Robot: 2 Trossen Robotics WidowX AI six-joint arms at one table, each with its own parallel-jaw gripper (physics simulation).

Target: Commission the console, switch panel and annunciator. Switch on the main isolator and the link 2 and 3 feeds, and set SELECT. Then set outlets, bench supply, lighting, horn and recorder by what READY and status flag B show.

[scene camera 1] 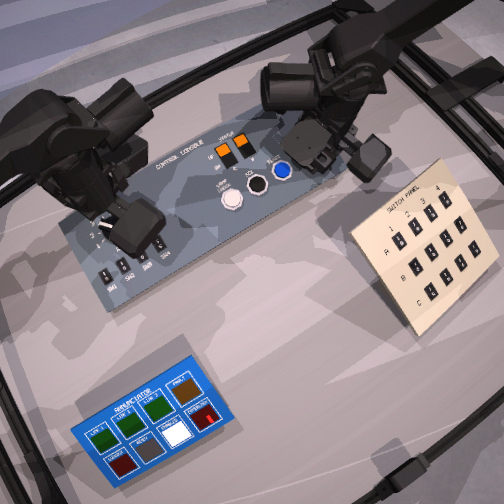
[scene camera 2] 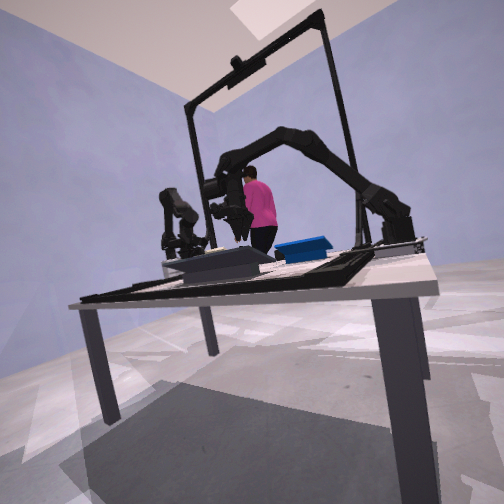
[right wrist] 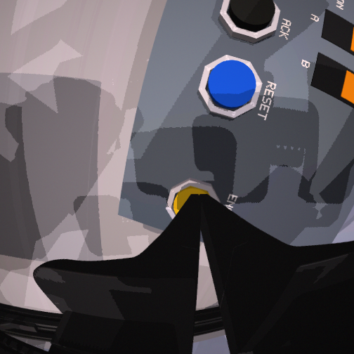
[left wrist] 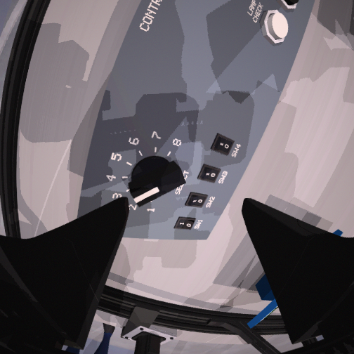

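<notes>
The blue-grey console (scene camera 1: 200, 225) (scene camera 2: 220, 260) (left wrist: 200, 75) has its SELECT knob (left wrist: 154, 177) with the white line toward 2. My left gripper (left wrist: 186, 204) (scene camera 2: 242, 239) is open and empty over the knob end. Switches SW1 (left wrist: 185, 223) to SW4 (left wrist: 222, 144) show beside the knob; their settings are hard to tell. My right gripper (right wrist: 197, 199) is shut and empty over the yellow button (right wrist: 185, 200). Status flag B (scene camera 1: 244, 145) and flag A (scene camera 1: 226, 155) show orange at UP. On the annunciator (scene camera 1: 227, 414), READY (scene camera 1: 148, 450) is grey and a white lamp (scene camera 1: 176, 433) is lit.
The cream switch panel (scene camera 1: 395, 270), with rows A to C of small rockers, stands at the right in scene camera 1. The blue RESET button (scene camera 1: 282, 170) (right wrist: 232, 84), black ACK button (scene camera 1: 257, 184) and white LAMP CHECK button (scene camera 1: 232, 199) (left wrist: 276, 27) sit between the grippers.
</notes>
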